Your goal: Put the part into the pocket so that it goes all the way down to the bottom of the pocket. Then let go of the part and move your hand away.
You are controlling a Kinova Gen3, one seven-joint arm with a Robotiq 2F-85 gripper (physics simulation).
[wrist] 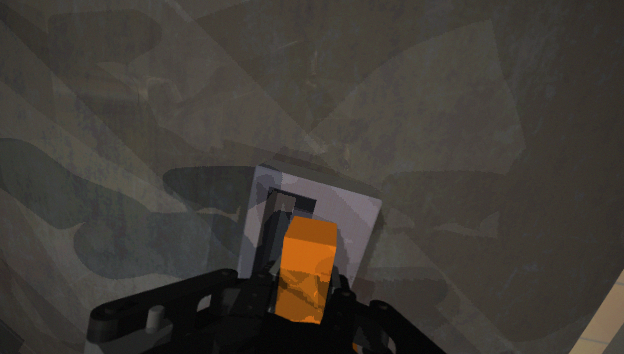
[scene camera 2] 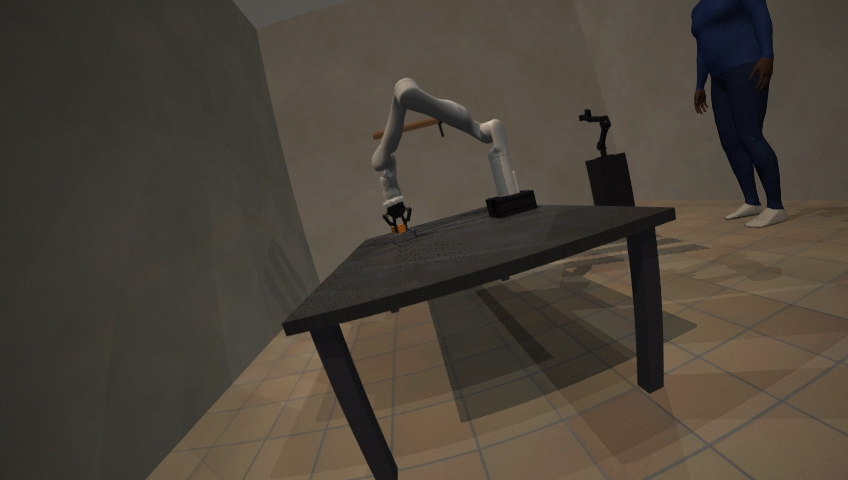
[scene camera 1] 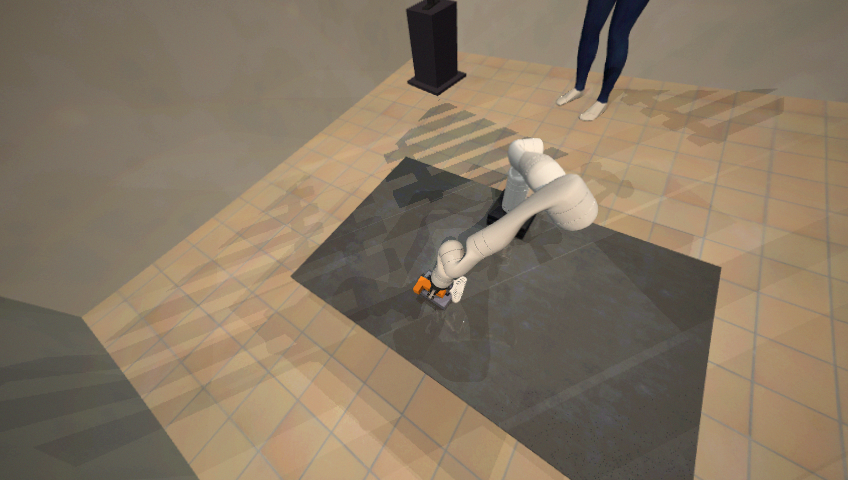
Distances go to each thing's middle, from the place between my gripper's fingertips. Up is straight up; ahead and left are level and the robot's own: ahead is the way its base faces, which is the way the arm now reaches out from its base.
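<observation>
There's an orange part [wrist: 309, 246] that sits 2 cm ahead of my hand, 1 cm to the right of it and 1 cm above it. As for the grey pocket block [wrist: 280, 191], my gripper is 2 cm above that block and 1 cm past it.
</observation>
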